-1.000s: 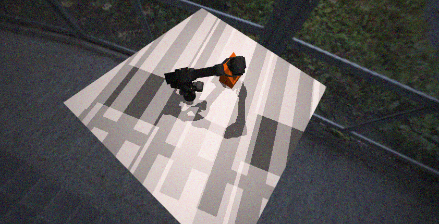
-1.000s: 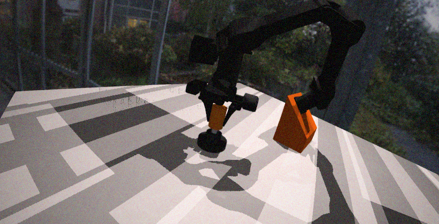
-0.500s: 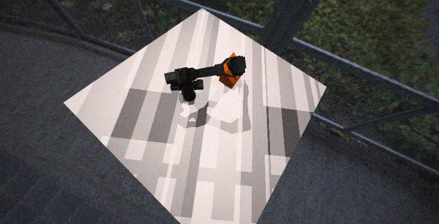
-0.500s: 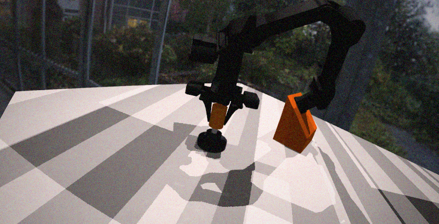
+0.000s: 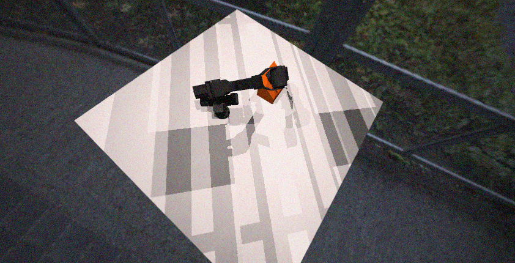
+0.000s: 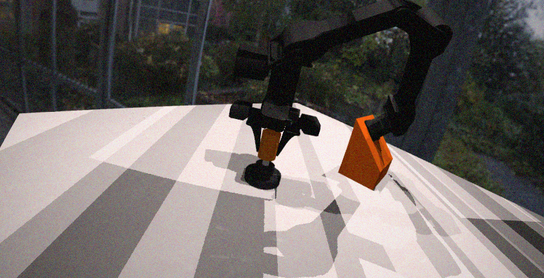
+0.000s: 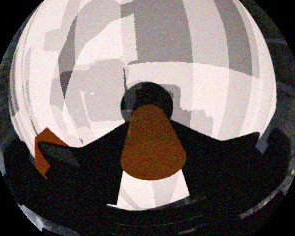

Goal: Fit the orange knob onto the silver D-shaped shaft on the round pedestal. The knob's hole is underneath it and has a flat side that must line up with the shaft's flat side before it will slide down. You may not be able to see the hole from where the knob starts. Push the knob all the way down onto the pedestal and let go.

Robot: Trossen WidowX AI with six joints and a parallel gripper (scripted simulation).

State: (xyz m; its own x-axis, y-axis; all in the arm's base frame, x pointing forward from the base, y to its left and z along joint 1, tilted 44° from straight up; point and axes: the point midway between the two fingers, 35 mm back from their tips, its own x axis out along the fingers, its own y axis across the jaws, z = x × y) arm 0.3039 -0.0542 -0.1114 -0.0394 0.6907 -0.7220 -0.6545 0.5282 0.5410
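The orange knob lies 30 mm above my gripper tip. The rest, counted from my gripper tip: pedestal 40 mm below.
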